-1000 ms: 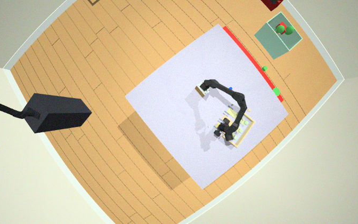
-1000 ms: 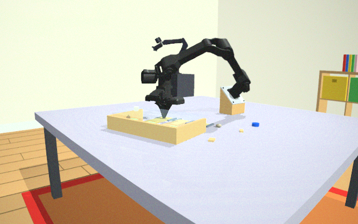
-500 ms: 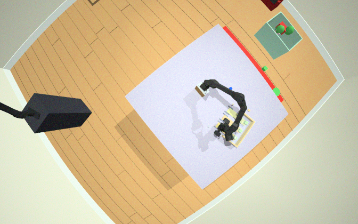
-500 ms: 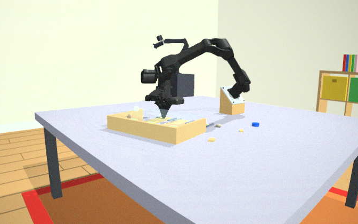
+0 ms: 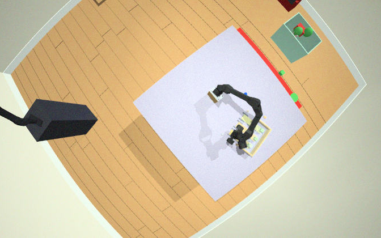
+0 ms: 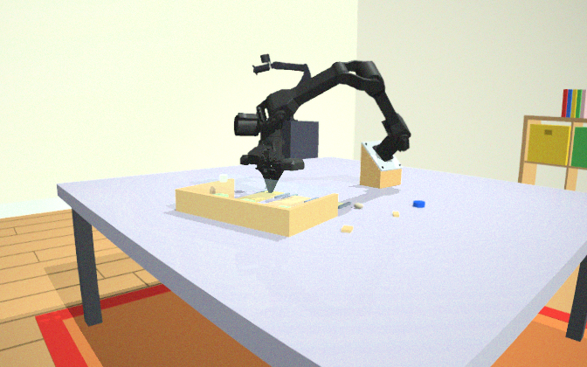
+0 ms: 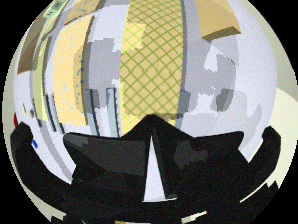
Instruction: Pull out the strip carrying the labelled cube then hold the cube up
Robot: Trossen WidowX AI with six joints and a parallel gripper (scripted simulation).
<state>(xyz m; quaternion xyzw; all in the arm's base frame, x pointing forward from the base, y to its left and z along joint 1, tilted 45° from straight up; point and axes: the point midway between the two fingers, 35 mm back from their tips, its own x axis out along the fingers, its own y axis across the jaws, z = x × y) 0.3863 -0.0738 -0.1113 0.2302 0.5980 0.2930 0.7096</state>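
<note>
My gripper tip is 10 cm short of the tan strip and 2 cm to the right of it. Also, from my gripper tip: blue disc (36 cm to the left, 17 cm behind).
</note>
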